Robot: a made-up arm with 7 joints.
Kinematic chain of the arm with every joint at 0, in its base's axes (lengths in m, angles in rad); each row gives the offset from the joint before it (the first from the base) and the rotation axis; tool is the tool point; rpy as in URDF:
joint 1: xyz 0 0 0.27 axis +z
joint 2: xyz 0 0 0 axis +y
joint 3: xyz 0 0 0.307 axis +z
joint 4: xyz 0.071 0 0 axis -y
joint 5: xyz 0.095 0 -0.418 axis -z
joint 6: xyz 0 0 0 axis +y
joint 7: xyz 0.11 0 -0.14 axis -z
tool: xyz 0 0 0 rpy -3.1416 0 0
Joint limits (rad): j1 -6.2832..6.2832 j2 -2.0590..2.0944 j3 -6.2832..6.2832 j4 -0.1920..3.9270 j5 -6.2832..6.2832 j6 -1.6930..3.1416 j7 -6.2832..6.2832
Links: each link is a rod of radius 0.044 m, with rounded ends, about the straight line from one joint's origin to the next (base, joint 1, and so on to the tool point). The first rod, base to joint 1, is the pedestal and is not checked.
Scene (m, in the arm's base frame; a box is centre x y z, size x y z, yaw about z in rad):
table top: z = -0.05
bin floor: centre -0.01 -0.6 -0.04 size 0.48 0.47 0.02 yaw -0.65
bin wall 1: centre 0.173 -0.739 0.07 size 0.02 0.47 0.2 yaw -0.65
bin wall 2: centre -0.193 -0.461 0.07 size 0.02 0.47 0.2 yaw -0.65
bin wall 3: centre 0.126 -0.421 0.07 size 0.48 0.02 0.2 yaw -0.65
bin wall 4: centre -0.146 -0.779 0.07 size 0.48 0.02 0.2 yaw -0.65
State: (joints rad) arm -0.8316 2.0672 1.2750 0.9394 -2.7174 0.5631 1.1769
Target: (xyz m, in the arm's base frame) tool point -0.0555 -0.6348 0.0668
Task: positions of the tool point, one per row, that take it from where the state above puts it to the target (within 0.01 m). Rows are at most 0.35 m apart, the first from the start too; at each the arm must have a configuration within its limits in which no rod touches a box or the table.
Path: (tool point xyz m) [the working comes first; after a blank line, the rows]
Joints at the target: -2.0459 0.5840 0.3655 1.1937 -2.7512 0.5298 1.1769
Straight joint move there: touches bin floor, bin wall 3, the table top.

1: 0.4340 0.4180 0.0659
2: 0.5004 0.3964 0.0738
3: 0.5599 0.3866 0.1441
4: 0.5851 0.3986 0.2680
5: 0.5516 0.4296 0.4226
6: 0.4478 0.4651 0.5775
7: 0.6366 0.2111 0.5470
8: 0.6764 -0.1100 0.4998
9: 0.5474 -0.4136 0.4383
10: 0.2776 -0.6101 0.3682
11: -0.0554 -0.6348 0.2971
12: -0.0604 -0.6450 0.1838
13: -0.0555 -0.6348 0.0668

